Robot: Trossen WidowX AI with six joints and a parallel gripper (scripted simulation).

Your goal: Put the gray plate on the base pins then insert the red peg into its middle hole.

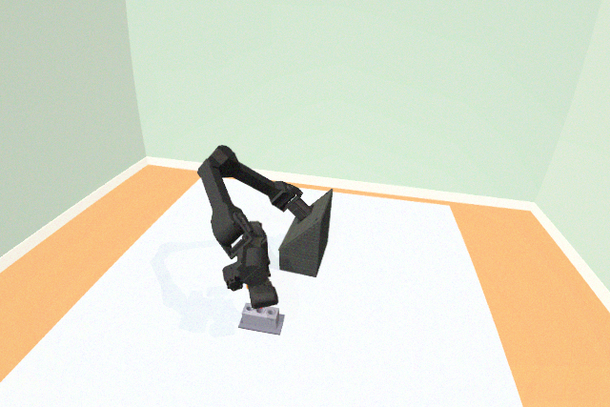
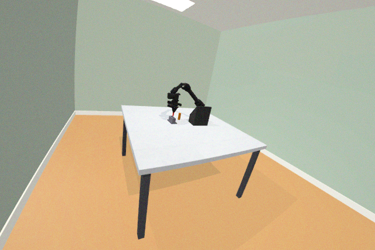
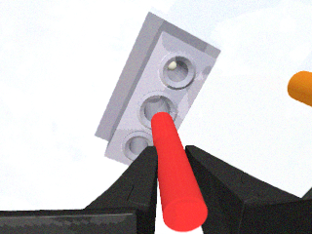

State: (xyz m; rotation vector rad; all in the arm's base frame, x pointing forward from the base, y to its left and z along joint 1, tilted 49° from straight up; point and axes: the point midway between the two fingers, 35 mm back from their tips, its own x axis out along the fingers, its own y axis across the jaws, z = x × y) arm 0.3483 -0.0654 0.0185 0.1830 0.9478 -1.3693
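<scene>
Now: gripper tip right at the red peg. Also, from my gripper tip: orange cylinder 12 cm behind, 7 cm to the right, 7 cm below; gray plate 7 cm below; gray base 10 cm below.
</scene>
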